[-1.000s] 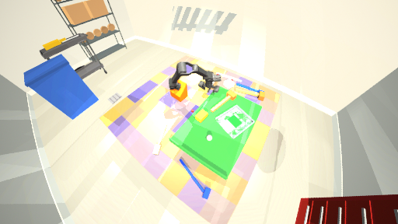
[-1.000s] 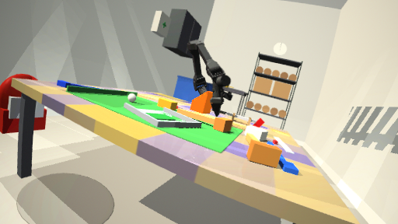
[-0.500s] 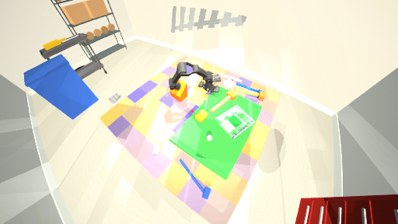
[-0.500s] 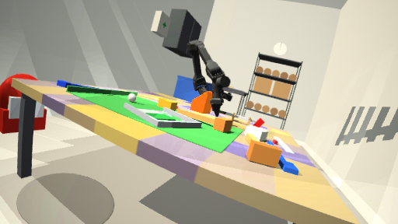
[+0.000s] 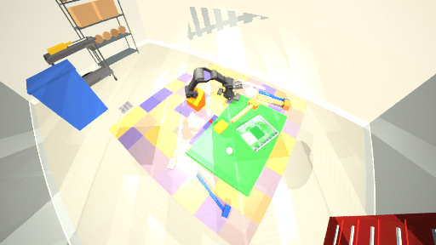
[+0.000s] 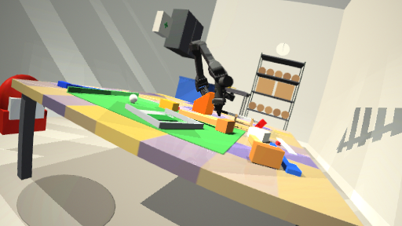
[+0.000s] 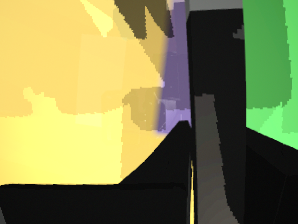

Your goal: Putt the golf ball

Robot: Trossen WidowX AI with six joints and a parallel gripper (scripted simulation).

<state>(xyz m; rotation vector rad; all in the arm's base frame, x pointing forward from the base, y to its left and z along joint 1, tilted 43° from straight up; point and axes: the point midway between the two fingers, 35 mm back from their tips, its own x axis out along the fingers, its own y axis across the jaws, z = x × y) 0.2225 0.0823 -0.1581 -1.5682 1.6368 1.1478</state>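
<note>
Now: the yellow block 27 cm to the right of my gripper tip, 9 cm ahead of it and 1 cm below it. From my gripper tip the other things lie so: green mat: 26 cm ahead, 21 cm to the right, 3 cm below; then red putter: 11 cm to the left, 2 cm behind, 2 cm above; then white golf ball: 39 cm to the right, 25 cm ahead, 1 cm below.
</note>
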